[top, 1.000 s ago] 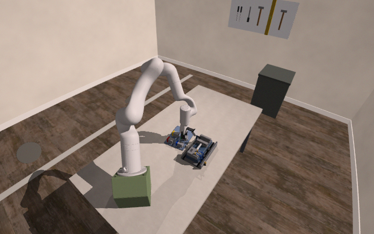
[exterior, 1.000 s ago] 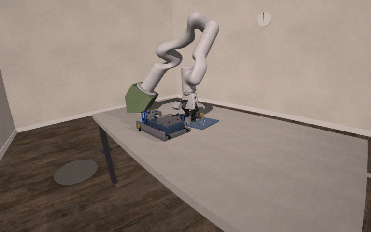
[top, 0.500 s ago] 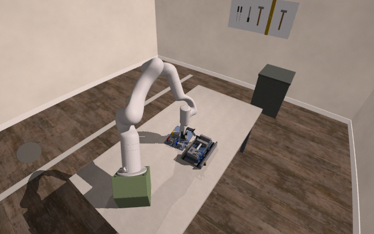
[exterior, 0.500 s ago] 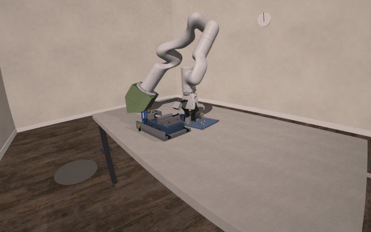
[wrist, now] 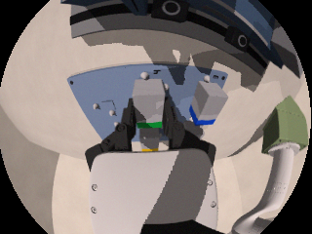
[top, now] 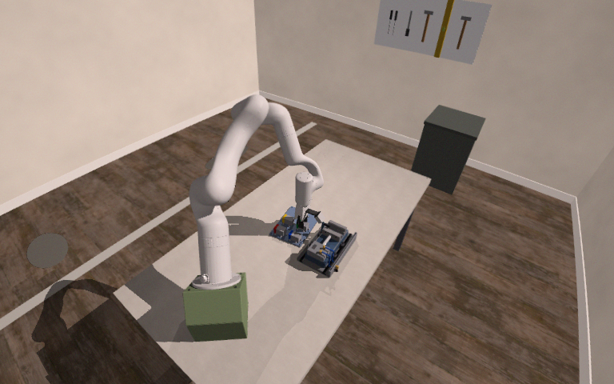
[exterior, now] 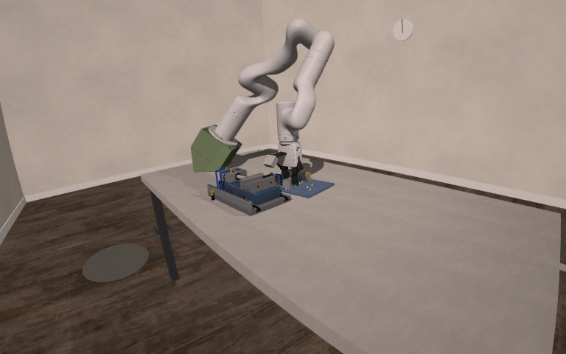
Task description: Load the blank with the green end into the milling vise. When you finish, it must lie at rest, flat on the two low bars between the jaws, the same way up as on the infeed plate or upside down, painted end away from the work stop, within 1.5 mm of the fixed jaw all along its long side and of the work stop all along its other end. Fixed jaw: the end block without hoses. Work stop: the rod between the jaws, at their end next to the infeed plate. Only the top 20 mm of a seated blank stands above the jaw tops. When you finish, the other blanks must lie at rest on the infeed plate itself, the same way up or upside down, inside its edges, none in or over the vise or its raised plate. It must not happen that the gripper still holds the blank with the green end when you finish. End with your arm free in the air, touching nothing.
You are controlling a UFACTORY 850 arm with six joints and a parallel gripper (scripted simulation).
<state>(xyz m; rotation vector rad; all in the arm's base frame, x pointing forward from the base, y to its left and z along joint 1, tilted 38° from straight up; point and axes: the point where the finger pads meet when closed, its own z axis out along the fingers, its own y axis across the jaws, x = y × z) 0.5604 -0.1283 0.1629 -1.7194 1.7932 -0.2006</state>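
Right now the blue infeed plate is 5 cm to the left of my hand and 4 cm below it. Round my hand: green-ended blank: 2 cm below; then yellow-ended blank: 1 cm behind, 9 cm to the left, 2 cm below; then blue-ended blank: 9 cm behind, 1 cm to the right, 2 cm below.
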